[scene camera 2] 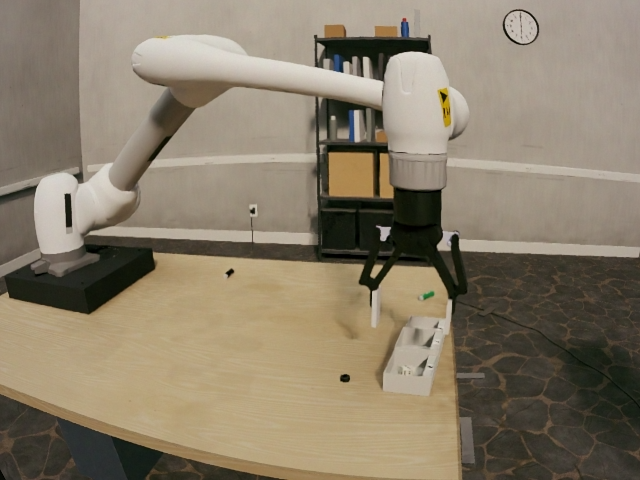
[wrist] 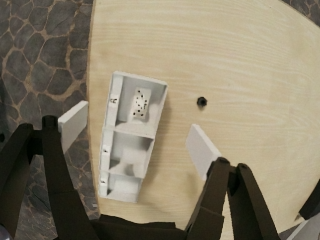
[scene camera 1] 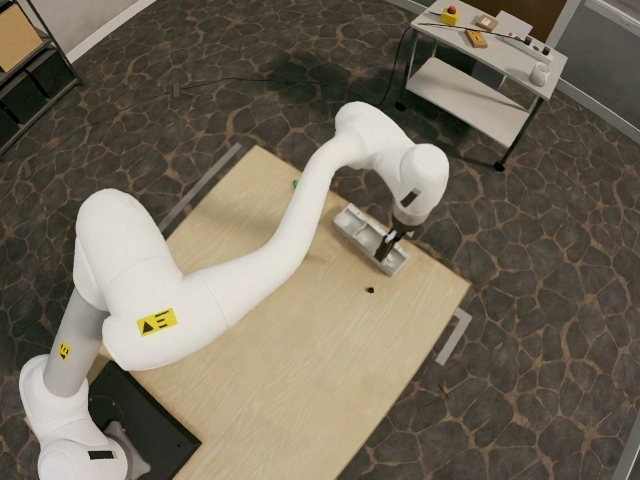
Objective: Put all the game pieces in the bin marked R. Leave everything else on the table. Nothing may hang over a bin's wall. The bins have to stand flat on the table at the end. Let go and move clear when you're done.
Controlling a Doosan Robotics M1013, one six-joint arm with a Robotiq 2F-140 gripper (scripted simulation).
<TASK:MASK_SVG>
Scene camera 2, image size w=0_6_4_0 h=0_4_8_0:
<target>my gripper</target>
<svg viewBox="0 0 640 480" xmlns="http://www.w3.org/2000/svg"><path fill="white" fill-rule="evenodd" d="M394 187L392 227L377 225L373 229L373 243L359 279L361 286L367 286L370 289L370 307L372 307L371 327L376 328L380 319L381 286L379 284L400 255L404 253L406 254L405 256L428 256L449 294L444 335L448 335L451 315L455 312L456 297L461 294L465 295L468 291L468 282L459 248L460 233L458 231L445 232L441 227L442 189L433 192L412 192ZM442 239L446 241L447 246L451 247L451 255L459 285L455 284L436 247ZM391 235L397 247L375 277L376 279L373 280L374 278L370 276L380 248L387 236Z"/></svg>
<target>bin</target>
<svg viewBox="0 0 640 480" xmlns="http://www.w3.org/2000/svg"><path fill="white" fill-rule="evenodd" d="M410 316L406 327L403 327L394 352L384 371L382 391L429 396L435 377L433 374L436 373L441 354L440 351L445 335L443 335L445 319ZM401 368L404 365L412 365L415 368L414 375L399 374Z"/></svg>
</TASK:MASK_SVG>
